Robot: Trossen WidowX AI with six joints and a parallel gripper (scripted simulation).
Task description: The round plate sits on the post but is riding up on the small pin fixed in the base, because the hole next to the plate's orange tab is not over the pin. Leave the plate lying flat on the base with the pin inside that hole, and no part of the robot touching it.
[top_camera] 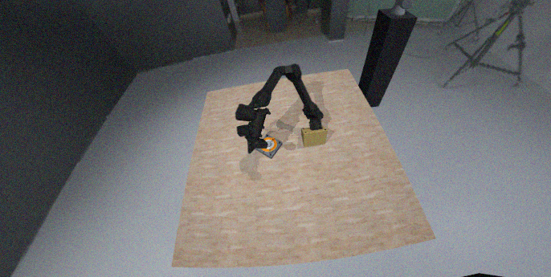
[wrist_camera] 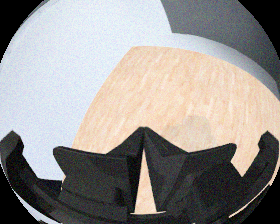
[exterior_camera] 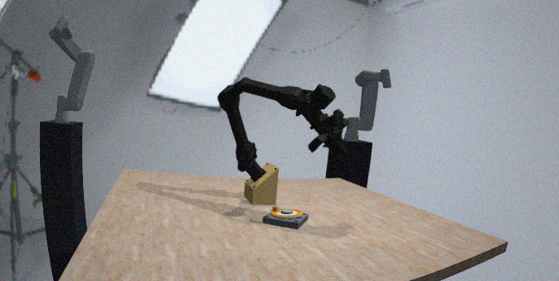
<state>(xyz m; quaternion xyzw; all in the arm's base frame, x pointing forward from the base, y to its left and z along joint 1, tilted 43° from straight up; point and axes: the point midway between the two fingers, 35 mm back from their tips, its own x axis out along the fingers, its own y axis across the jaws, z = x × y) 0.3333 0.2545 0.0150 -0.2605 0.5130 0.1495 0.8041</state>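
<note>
My gripper tip is now 5 cm past the base, 17 cm to the left of it and 23 cm above it.
</note>
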